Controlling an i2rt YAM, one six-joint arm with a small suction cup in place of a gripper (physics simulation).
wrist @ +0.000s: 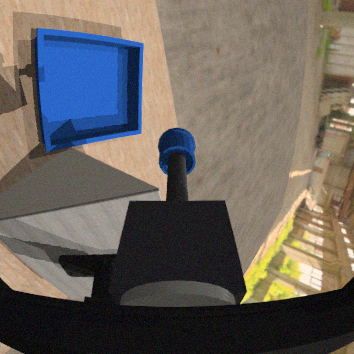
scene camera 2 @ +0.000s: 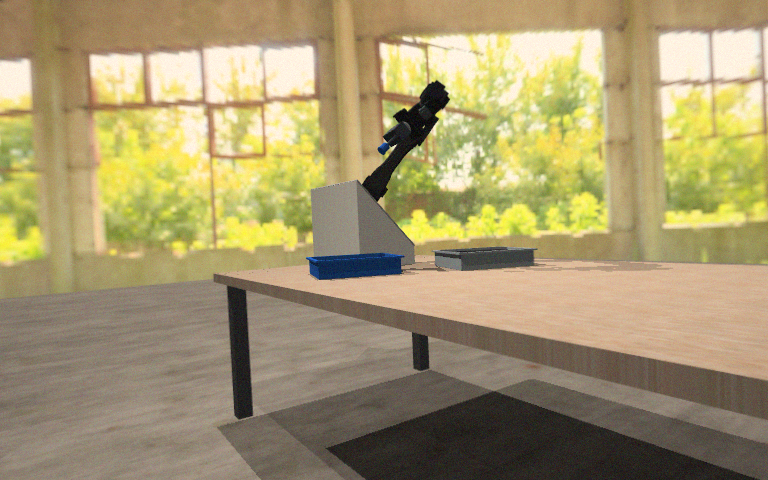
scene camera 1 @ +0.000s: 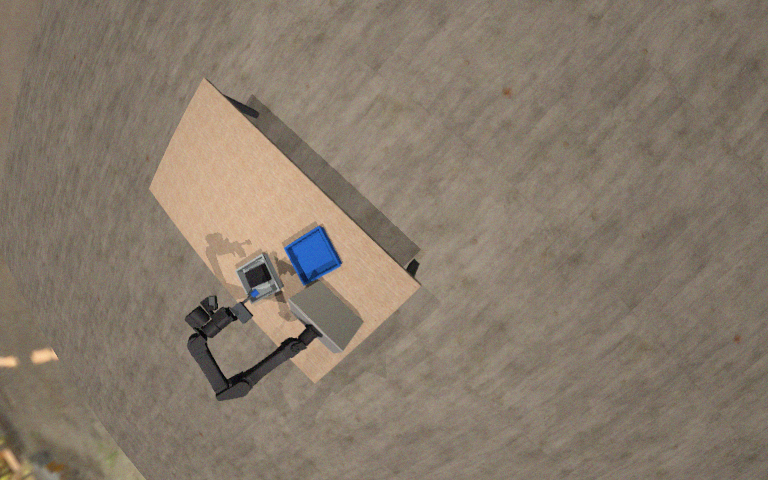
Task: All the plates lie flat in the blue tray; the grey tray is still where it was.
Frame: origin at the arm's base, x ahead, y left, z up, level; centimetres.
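Where they show: hand, its tool point: (wrist: 176, 144) (scene camera 2: 381, 151) (scene camera 1: 257, 291); arm's base, origin of its link: (wrist: 111, 263) (scene camera 2: 356, 210) (scene camera 1: 313, 329).
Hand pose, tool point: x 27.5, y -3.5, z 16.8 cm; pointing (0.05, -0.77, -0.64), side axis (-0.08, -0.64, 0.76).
Note:
Each offset is from my tool point to the top centre of the thing. Level surfaces: height alone.
The grey tray @(dx +14.1, dy +25.9, dz -31.5 cm) (scene camera 1: 273, 273) (scene camera 2: 498, 259) stands on the table. A dark square plate @(dx +15.7, dy +25.4, dz -31.9 cm) (scene camera 1: 258, 273) lies inside it in scene camera 1; whether more plates lie under it cannot be told. The blue tray @(dx +1.3, dy -11.9, dz -31.5 cm) (scene camera 1: 314, 254) (scene camera 2: 356, 267) (wrist: 85, 80) stands beside the grey one, with no plate visible inside. My gripper, a blue suction cup (scene camera 1: 254, 293) (scene camera 2: 383, 148) (wrist: 177, 145), is high above the table with nothing on it, so it is open. From above, it appears over the near edge of the grey tray. The grey tray does not show in the wrist view.
A large grey block with a sloping side (scene camera 1: 325, 316) (scene camera 2: 334, 220) (wrist: 75, 175) stands on the table @(dz -36.5 cm) (scene camera 1: 198, 141) (scene camera 2: 594, 300) close to the blue tray. It rises well above both trays. The arm's base is beside this block, and the arm reaches out past the table edge.

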